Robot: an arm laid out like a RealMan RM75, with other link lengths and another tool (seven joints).
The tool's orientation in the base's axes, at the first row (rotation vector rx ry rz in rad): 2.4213 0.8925 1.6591
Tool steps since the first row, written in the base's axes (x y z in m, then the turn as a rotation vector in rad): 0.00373 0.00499 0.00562 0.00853 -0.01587 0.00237; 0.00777 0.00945 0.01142 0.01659 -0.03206 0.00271; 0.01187 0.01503 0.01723 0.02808 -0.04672 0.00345; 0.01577 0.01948 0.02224 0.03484 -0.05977 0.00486; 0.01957 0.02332 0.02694 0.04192 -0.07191 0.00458; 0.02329 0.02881 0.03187 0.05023 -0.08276 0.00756; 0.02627 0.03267 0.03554 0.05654 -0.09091 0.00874; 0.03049 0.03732 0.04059 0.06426 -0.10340 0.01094
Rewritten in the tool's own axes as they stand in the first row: 0.00808 -0.00048 0.00222 -0.00383 0.01760 0.00241; 0.01612 -0.00032 0.00449 -0.00963 0.03451 0.00517; 0.02474 -0.00106 0.00710 -0.01349 0.05174 0.01115; 0.03208 -0.00125 0.00958 -0.01715 0.06590 0.01313; 0.03884 -0.00109 0.01194 -0.02169 0.07882 0.01633; 0.04659 -0.00224 0.01456 -0.02257 0.09239 0.01958; 0.05230 -0.00282 0.01664 -0.02409 0.10223 0.02252; 0.05986 -0.00303 0.01943 -0.02658 0.11662 0.02516
